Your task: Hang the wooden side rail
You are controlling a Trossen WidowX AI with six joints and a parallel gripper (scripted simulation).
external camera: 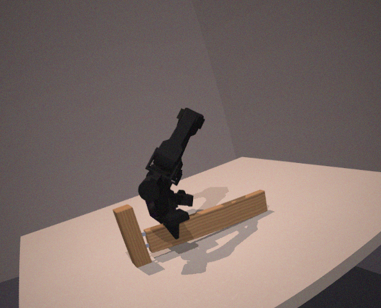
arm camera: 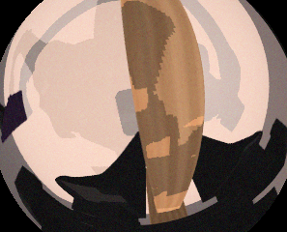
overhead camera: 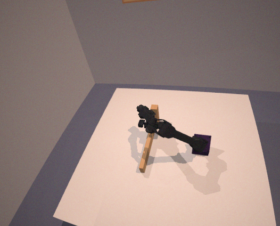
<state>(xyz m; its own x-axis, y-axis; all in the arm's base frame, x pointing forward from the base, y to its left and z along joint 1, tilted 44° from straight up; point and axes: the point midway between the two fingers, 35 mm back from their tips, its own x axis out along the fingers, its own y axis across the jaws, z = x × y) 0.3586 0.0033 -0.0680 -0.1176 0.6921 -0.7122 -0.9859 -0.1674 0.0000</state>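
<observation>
Now: gripper tip 2 cm short of the headboard post, 12 cm to the left of it and 4 cm below it.
</observation>
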